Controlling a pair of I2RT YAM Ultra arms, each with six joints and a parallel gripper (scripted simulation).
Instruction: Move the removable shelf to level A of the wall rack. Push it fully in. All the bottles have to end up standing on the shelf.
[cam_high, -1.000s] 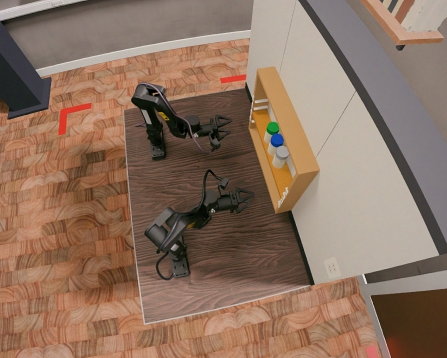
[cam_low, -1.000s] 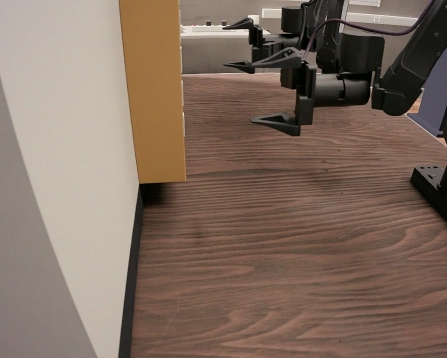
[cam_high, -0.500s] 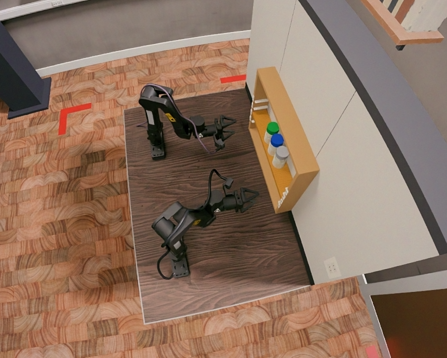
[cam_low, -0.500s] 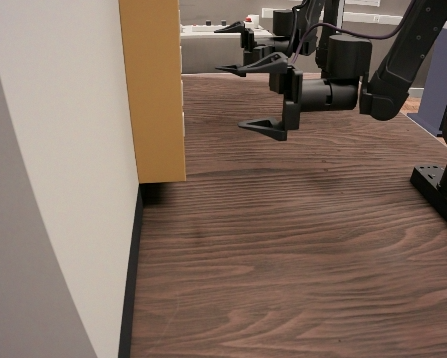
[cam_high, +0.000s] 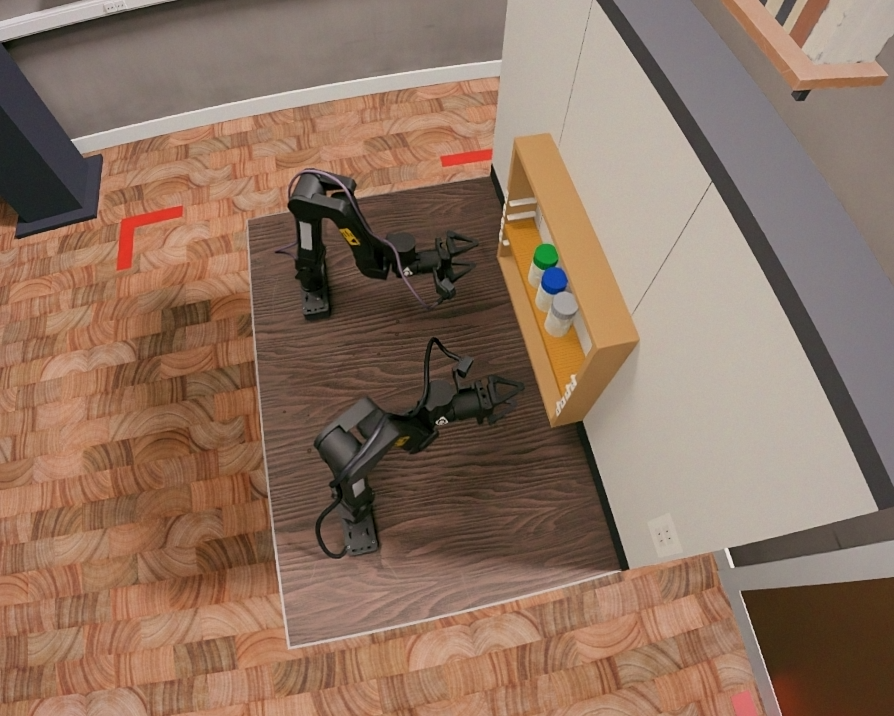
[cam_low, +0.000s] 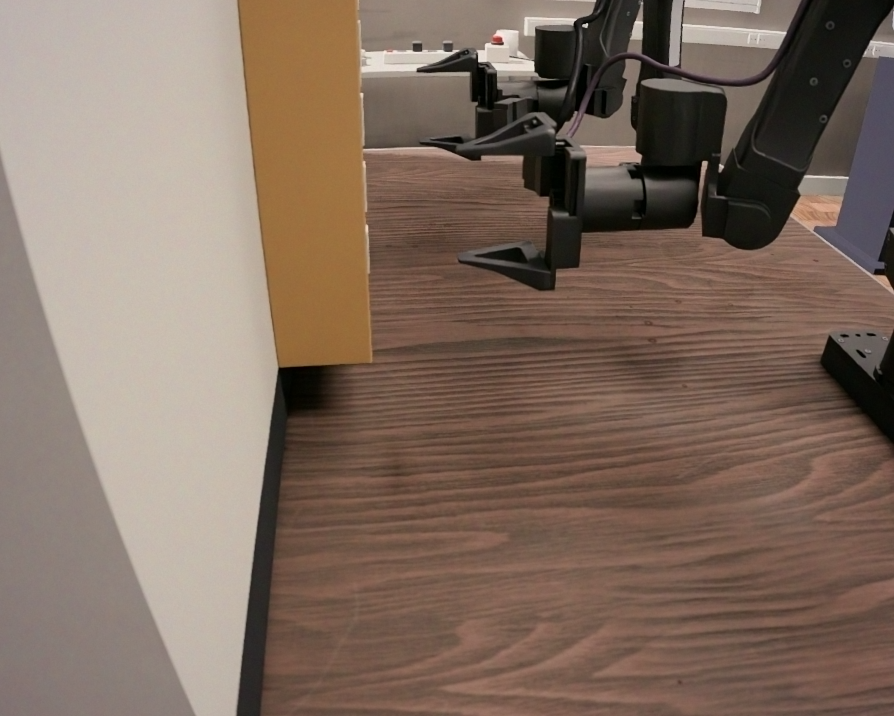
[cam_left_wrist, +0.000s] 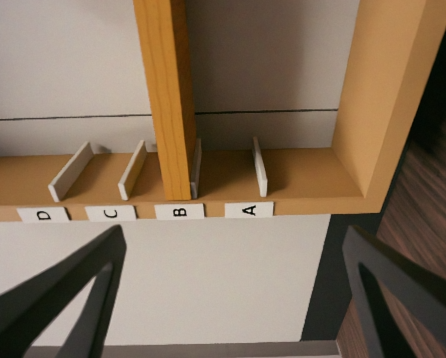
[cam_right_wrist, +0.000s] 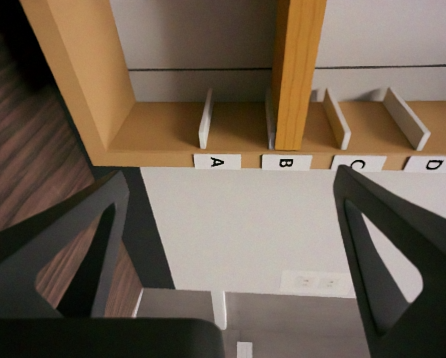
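Now: right hand 120 mm to the right of the grey-capped bottle, 120 mm short of it and 90 mm below it. From my right hand the other things lie so: orange wall rack: 190 mm to the left, 130 mm ahead, 100 mm above; then blue-capped bottle: 180 mm to the left, 120 mm ahead, 90 mm above; then removable shelf: 190 mm to the left, 130 mm ahead, 40 mm above.
My left hand is 14 cm to the left of the green-capped bottle, 12 cm short of it and 9 cm below it. Also, from my left hand: orange wall rack (19 cm to the right, 12 cm ahead, 10 cm above); then blue-capped bottle (20 cm to the right, 12 cm ahead, 9 cm above); then removable shelf (19 cm to the right, 12 cm ahead, 4 cm above).
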